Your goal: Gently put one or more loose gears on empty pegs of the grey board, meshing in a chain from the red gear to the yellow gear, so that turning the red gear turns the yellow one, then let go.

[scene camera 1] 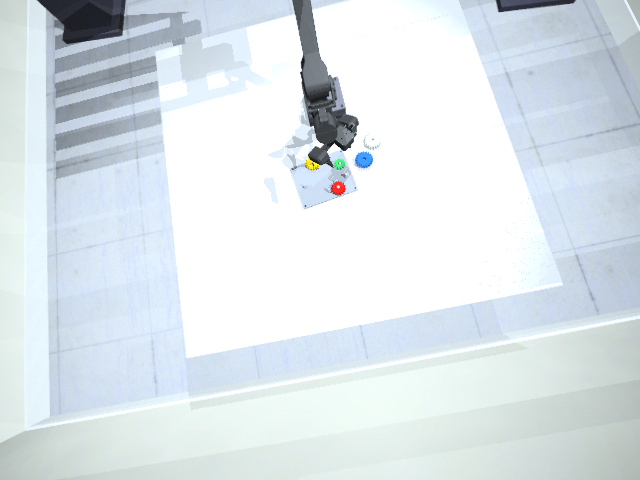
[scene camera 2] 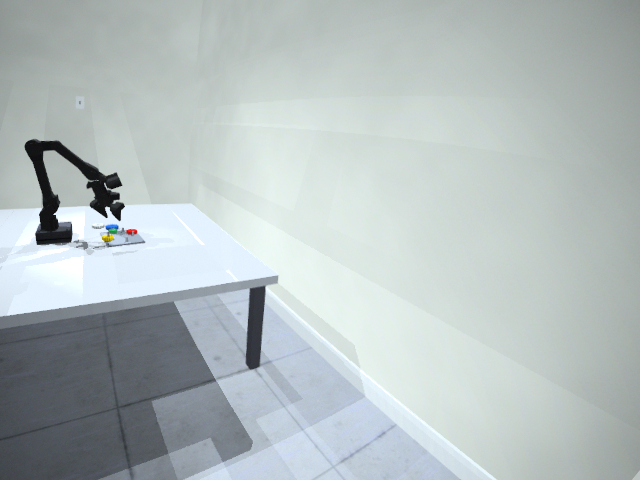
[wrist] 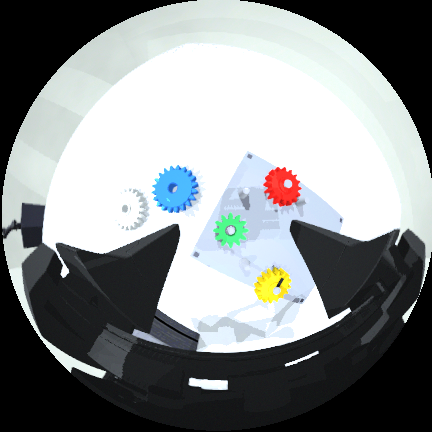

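Pixels of known places: gripper, fingertip midpoint: [scene camera 1: 341,157] [scene camera 2: 113,219] [wrist: 236,227]; arm's base at its link origin: [scene camera 2: 49,228].
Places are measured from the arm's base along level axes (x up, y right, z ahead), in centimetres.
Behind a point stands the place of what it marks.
The grey board [scene camera 1: 315,198] @[x -4.8, y 2.9, z 38.9 cm] [scene camera 2: 135,239] @[x -4.8, y 4.4, z 37.9 cm] [wrist: 280,255] @[x -4.8, y 1.0, z 29.2 cm] lies flat with the red gear [scene camera 1: 338,192] @[x -3.4, y -5.7, z 37.9 cm] [scene camera 2: 129,231] @[x -3.3, y -3.7, z 34.9 cm] [wrist: 278,190] @[x -3.3, y -5.9, z 34.7 cm] and yellow gear [scene camera 1: 309,165] @[x -3.4, y 4.4, z 26.5 cm] [scene camera 2: 107,238] @[x -3.7, y 5.0, z 25.5 cm] [wrist: 266,286] @[x -3.3, y 2.0, z 24.8 cm] on it. The small green gear [scene camera 1: 339,163] [scene camera 2: 112,231] @[x -3.6, y -5.4, z 26.7 cm] [wrist: 223,231] @[x -3.1, y -7.4, z 26.2 cm] lies flat on the board, a peg top showing in its hole; gaps separate it from red and yellow. In the wrist view, a bare peg [wrist: 245,191] @[x -2.7, y -8.8, z 31.3 cm] stands between green and red, another peg [wrist: 245,262] @[x -3.3, y -2.7, z 25.3 cm] between green and yellow. My gripper [scene camera 1: 339,157] @[x 1.9, y -7.4, z 27.4 cm] [scene camera 2: 113,218] @[x 1.9, y -7.4, z 27.4 cm] [wrist: 236,227] @[x 1.9, y -7.4, z 27.4 cm] is wide open and empty above the green gear.
The large blue gear [scene camera 1: 363,162] @[x -3.9, y -15.6, z 27.0 cm] [scene camera 2: 112,226] @[x -3.7, y -14.3, z 25.9 cm] [wrist: 176,199] @[x -3.9, y -14.4, z 24.8 cm] and the white gear [scene camera 1: 367,142] @[x -4.2, y -17.8, z 19.0 cm] [scene camera 2: 97,225] @[x -4.1, y -17.9, z 18.1 cm] [wrist: 137,210] @[x -4.1, y -17.8, z 19.6 cm] lie on the white table [scene camera 1: 361,258] @[x -5.6, y -12.2, z 62.0 cm] [scene camera 2: 180,268] @[x -5.6, y 39.4, z 55.8 cm] beside the board. The arm's base [scene camera 2: 54,233] @[x -0.9, y 4.4, z 3.0 cm] stands behind them.
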